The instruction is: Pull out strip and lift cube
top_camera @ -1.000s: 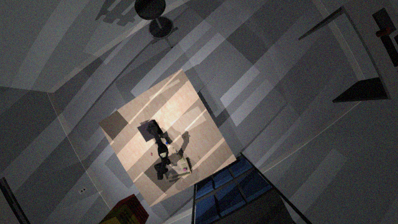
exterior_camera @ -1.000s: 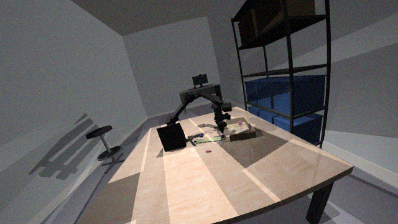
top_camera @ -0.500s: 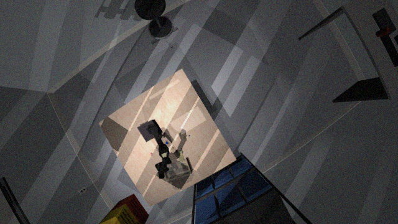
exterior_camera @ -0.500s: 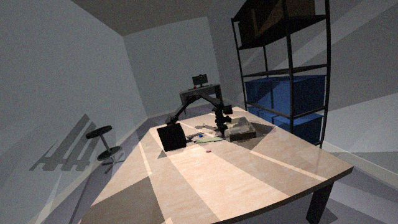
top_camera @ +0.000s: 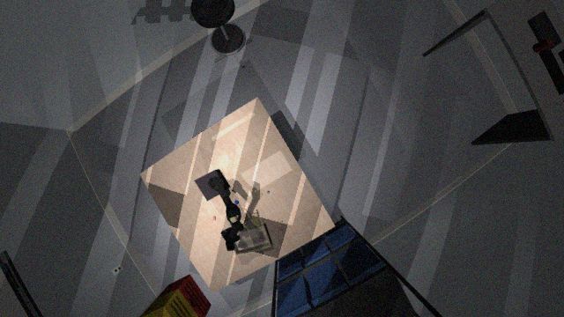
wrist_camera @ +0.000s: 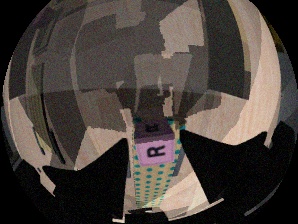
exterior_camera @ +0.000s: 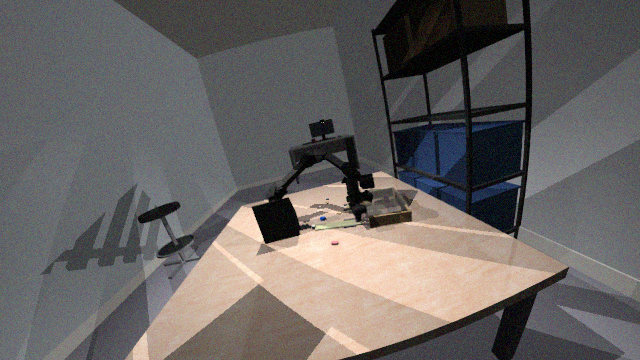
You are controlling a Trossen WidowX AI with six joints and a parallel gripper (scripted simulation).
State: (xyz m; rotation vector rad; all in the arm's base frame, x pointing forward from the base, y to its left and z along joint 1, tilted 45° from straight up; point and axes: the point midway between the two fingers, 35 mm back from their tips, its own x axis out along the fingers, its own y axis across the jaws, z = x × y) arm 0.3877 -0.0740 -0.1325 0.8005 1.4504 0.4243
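My gripper tip is 150 mm past the blue piece, 140 mm to the right of it and 10 mm above it. Also, from my gripper tip: pink piece: 170 mm behind, 110 mm to the right, 10 mm below; pale strip: 160 mm to the left, 80 mm ahead, 10 mm below.
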